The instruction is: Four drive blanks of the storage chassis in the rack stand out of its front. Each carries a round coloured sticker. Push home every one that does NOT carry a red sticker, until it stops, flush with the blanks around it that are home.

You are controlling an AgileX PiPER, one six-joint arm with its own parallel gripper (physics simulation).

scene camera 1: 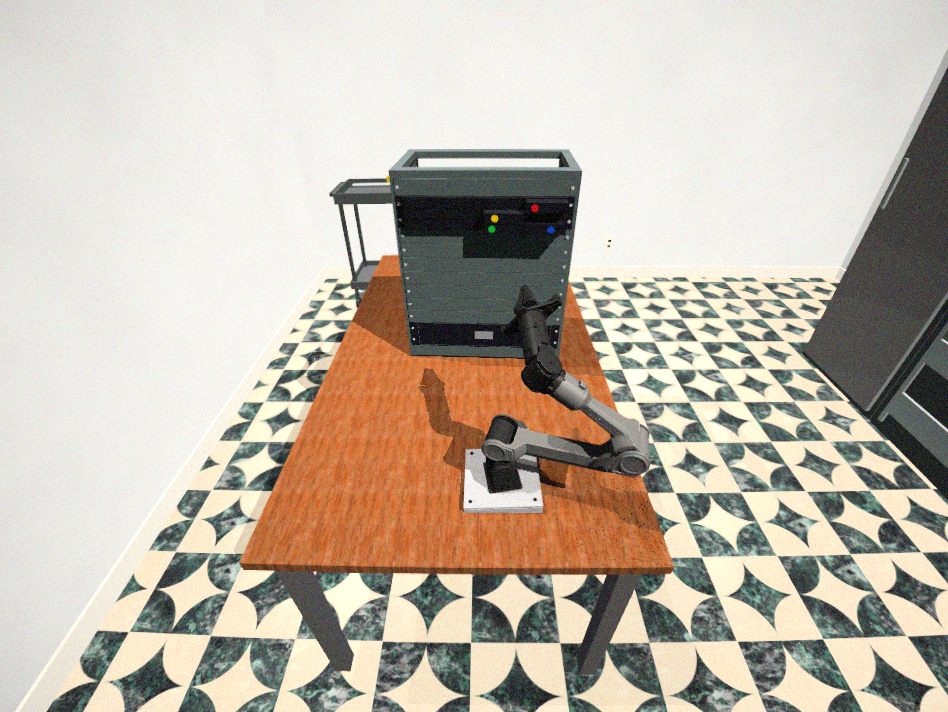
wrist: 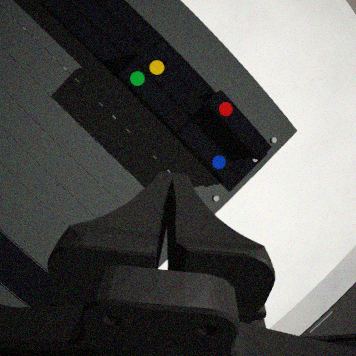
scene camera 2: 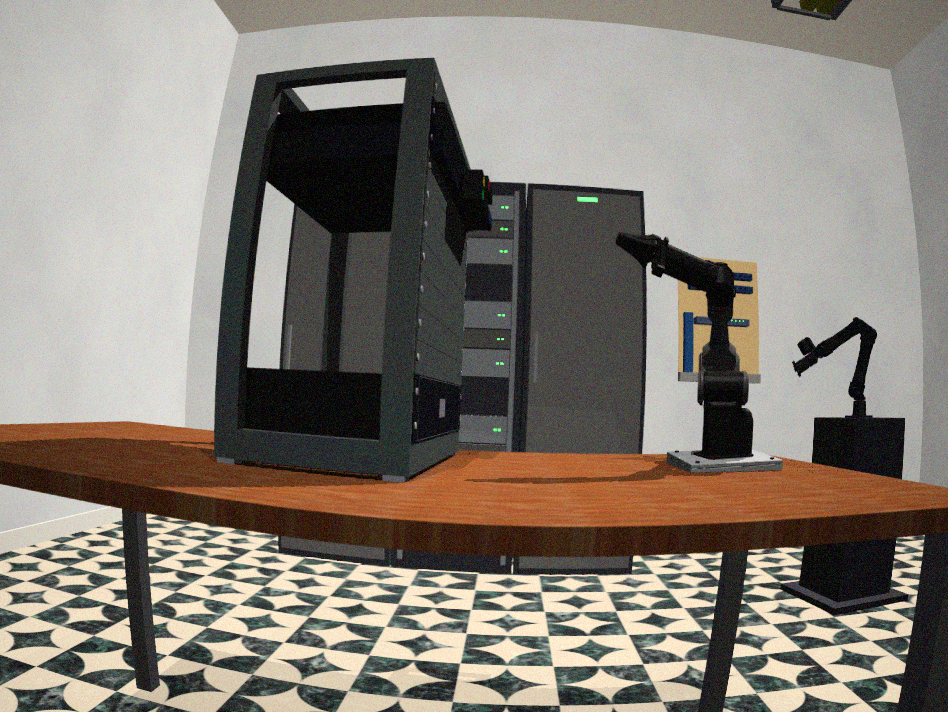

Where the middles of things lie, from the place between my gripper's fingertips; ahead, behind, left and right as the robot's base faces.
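Relative to the green-sticker blank (wrist: 132, 74), my hand is 5 cm below it, 31 cm short of it and 1 cm to the left of it. The red-sticker blank (wrist: 221, 108) is 11 cm above my hand, 29 cm ahead of it and 12 cm to the right of it. The yellow-sticker blank (wrist: 182, 94) is 8 cm above my hand, 31 cm ahead of it and 1 cm to the right of it. The blue-sticker blank (wrist: 190, 133) is 5 cm above my hand, 29 cm ahead of it and 12 cm to the right of it.
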